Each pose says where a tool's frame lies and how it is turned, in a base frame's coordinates. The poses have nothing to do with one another.
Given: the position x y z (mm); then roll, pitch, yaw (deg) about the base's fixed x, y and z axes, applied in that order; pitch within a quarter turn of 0, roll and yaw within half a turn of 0.
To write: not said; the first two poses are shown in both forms.
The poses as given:
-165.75 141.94 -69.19 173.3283 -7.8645 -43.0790
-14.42 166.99 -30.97 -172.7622 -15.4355 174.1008
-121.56 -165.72 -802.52 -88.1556 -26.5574 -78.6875
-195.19 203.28 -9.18 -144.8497 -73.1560 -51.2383
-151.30 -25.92 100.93 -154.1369 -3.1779 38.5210
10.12 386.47 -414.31 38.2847 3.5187 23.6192
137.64 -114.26 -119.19 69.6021 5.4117 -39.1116
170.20 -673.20 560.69 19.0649 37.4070 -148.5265
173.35 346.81 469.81 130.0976 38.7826 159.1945
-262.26 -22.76 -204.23 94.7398 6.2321 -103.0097
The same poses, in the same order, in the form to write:
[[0.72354 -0.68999 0.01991 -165.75], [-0.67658 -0.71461 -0.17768 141.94], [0.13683 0.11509 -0.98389 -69.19], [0 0 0 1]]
[[-0.95883 0.06861 -0.27558 -14.42], [0.09907 0.99022 -0.09818 166.99], [0.26615 -0.12144 -0.95625 -30.97], [0 0 0 1]]
[[0.17546 0.11922 0.97724 -121.56], [-0.87711 -0.43187 0.21017 -165.72], [0.44709 -0.89402 0.02879 -802.52], [0 0 0 1]]
[[0.18142 -0.29258 0.93887 -195.19], [-0.22595 -0.94158 -0.24976 203.28], [0.95710 -0.16683 -0.23693 -9.18], [0 0 0 1]]
[[0.78118 0.57934 -0.23265 -151.30], [0.62184 -0.68895 0.37236 -25.92], [0.05544 -0.43555 -0.89846 100.93], [0 0 0 1]]
[[0.91450 -0.27965 0.29237 10.12], [0.39990 0.73442 -0.54837 386.47], [-0.06137 0.61840 0.78346 -414.31], [0 0 0 1]]
[[0.77246 0.28846 -0.56577 137.64], [-0.62802 0.21467 -0.74800 -114.26], [-0.09431 0.93312 0.34698 -119.19], [0 0 0 1]]
[[-0.67748 0.32423 -0.66022 170.20], [-0.41473 -0.90970 -0.02118 -673.20], [-0.60747 0.25946 0.75077 560.69], [0 0 0 1]]
[[-0.72870 -0.21912 0.64884 173.35], [0.27689 0.77228 0.57177 346.81], [-0.62637 0.59630 -0.50209 469.81], [0 0 0 1]]
[[-0.22379 -0.10486 -0.96898 -262.26], [-0.96857 -0.08681 0.23309 -22.76], [-0.10856 0.99069 -0.08214 -204.23], [0 0 0 1]]

